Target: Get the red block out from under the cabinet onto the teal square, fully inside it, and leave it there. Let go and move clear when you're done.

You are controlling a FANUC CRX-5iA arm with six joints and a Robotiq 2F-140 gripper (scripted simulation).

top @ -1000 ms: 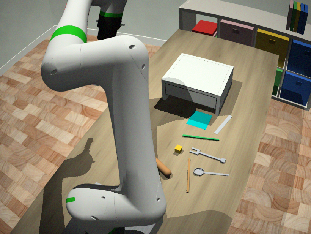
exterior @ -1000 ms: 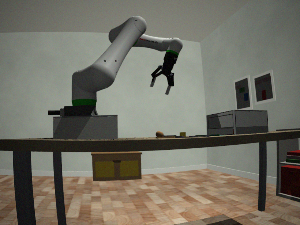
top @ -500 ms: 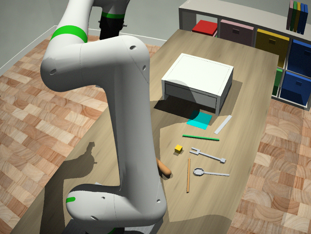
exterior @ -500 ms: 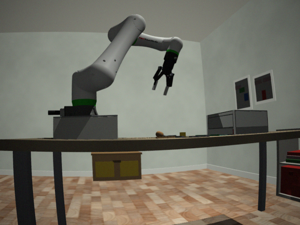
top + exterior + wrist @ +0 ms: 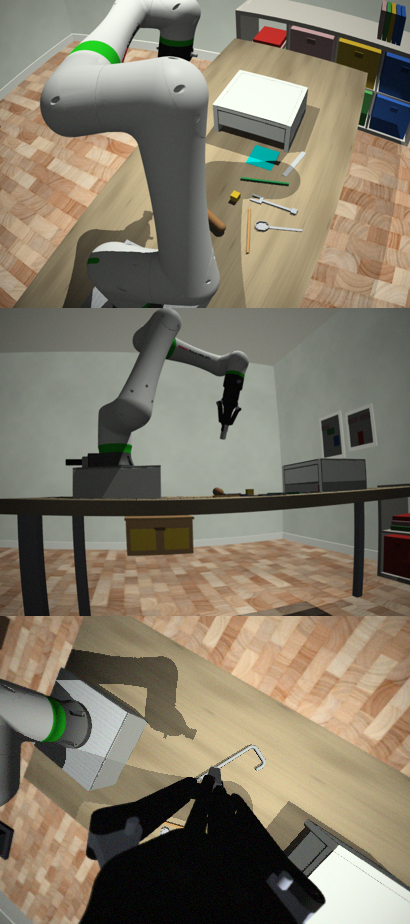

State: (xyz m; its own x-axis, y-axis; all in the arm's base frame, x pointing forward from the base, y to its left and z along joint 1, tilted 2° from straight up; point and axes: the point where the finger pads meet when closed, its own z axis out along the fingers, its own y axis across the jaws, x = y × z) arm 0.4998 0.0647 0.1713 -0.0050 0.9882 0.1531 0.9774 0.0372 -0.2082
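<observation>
My gripper is now 29 cm above the wooden stick, 28 cm to the left of it and 12 cm past it. Also, from my hand: hook tool 28 cm below, 7 cm to the right, 2 cm behind; then green stick 29 cm to the right, 29 cm below, 9 cm ahead; then yellow cube 28 cm below, 21 cm to the right, 1 cm behind.
</observation>
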